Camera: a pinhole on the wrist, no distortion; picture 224 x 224 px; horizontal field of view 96.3 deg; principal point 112.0 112.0 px. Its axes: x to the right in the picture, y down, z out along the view. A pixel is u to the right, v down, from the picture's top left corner.
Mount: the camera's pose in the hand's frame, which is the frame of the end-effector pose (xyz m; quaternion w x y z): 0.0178 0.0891 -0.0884 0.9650 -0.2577 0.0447 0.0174
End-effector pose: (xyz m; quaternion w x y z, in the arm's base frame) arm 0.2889 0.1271 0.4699 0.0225 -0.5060 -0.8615 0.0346
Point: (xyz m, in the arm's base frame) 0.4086 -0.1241 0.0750
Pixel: 15.6 31.3
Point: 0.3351 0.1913 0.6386
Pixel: behind the camera
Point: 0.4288 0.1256 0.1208
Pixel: 79.2 72.6
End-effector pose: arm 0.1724 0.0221 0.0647 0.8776 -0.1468 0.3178 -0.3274
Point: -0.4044 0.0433 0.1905
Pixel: behind the camera
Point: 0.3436 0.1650 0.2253
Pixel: 71.0 64.6
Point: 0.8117 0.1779 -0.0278
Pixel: 154.9 127.2
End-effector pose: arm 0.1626 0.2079 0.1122 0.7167 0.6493 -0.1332 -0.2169
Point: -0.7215 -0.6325 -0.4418
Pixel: outside the picture
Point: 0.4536 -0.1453 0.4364
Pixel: 197.2 123.4
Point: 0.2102 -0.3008 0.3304
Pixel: 149.4 75.8
